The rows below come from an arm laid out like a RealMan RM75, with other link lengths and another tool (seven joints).
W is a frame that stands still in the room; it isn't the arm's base.
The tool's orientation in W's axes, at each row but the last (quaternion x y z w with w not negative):
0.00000 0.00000 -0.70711 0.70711
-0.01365 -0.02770 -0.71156 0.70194
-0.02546 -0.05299 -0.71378 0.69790
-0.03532 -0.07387 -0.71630 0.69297
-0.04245 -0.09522 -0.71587 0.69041
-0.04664 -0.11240 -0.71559 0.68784
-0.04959 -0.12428 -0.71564 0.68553
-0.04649 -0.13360 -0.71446 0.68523
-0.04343 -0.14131 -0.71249 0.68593
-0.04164 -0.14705 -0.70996 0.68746
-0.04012 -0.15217 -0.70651 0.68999
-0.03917 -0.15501 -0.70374 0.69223
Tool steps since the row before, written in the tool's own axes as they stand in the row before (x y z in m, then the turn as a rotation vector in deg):
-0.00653 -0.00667 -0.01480 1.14 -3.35 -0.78
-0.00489 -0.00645 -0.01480 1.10 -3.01 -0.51
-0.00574 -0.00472 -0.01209 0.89 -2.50 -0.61
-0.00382 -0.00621 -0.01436 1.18 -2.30 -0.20
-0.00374 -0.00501 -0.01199 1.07 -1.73 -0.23
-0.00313 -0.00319 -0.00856 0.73 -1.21 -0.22
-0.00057 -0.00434 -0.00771 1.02 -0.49 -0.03
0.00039 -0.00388 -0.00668 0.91 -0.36 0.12
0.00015 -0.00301 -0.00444 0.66 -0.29 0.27
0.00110 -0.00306 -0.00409 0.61 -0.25 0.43
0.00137 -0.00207 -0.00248 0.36 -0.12 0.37
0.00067 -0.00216 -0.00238 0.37 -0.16 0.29
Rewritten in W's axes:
-0.00667 0.00653 -0.01480 -3.35 -1.14 -0.78
-0.00609 0.00410 -0.01519 -3.01 -1.09 -0.51
-0.00412 0.00445 -0.01283 -2.50 -0.90 -0.61
-0.00531 0.00173 -0.01511 -2.33 -1.13 -0.15
-0.00398 0.00147 -0.01284 -1.75 -1.04 -0.15
-0.00227 0.00121 -0.00931 -1.22 -0.73 -0.17
-0.00351 -0.00122 -0.00805 -0.54 -0.98 0.16
-0.00309 -0.00198 -0.00681 -0.42 -0.84 0.30
-0.00240 -0.00125 -0.00463 -0.36 -0.56 0.39
-0.00250 -0.00211 -0.00408 -0.34 -0.47 0.53
-0.00172 -0.00199 -0.00232 -0.19 -0.25 0.43
-0.00178 -0.00131 -0.00243 -0.22 -0.28 0.35

